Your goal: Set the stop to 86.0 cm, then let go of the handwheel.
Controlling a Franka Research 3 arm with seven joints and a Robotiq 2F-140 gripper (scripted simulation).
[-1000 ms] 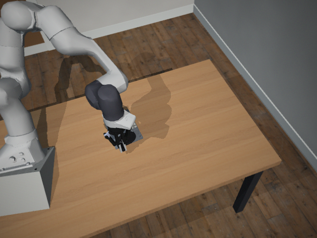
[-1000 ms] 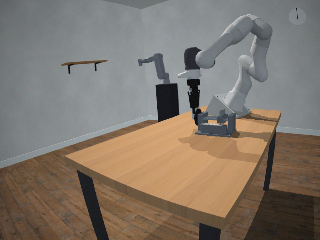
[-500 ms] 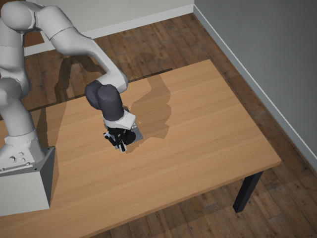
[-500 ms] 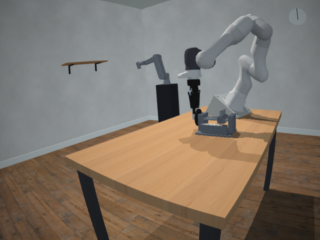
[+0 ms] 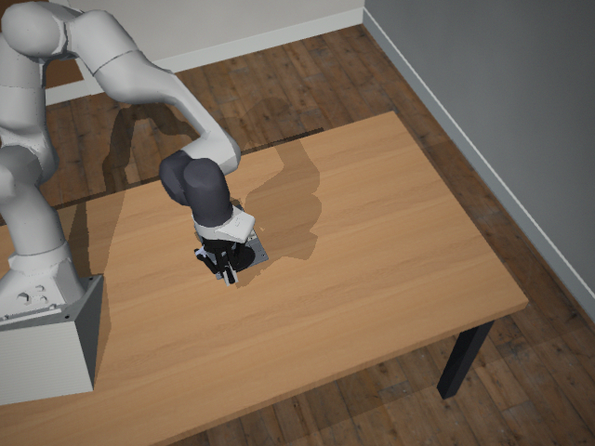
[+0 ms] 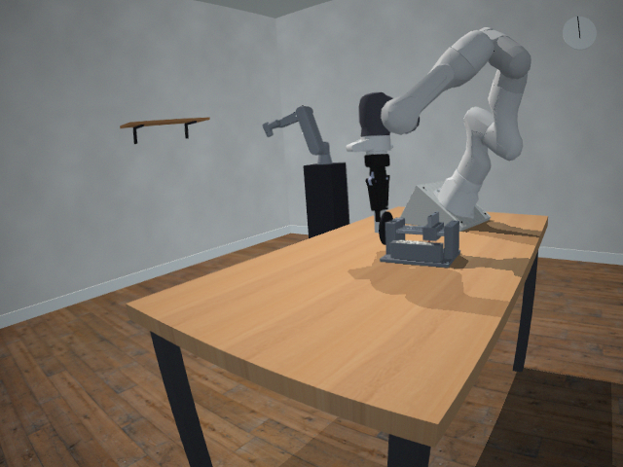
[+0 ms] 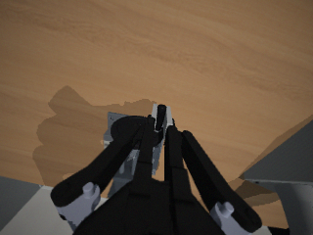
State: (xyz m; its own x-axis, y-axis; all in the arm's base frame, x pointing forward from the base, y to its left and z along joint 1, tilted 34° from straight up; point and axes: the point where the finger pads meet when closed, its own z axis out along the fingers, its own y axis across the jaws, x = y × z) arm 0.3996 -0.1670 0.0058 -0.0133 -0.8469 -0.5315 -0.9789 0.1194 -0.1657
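Now: the black handwheel 2 cm to the left of my hand, 2 cm below it and 1 cm ahead of it. The rest, counted from my hand: sliding stop block 18 cm to the left, 5 cm ahead.
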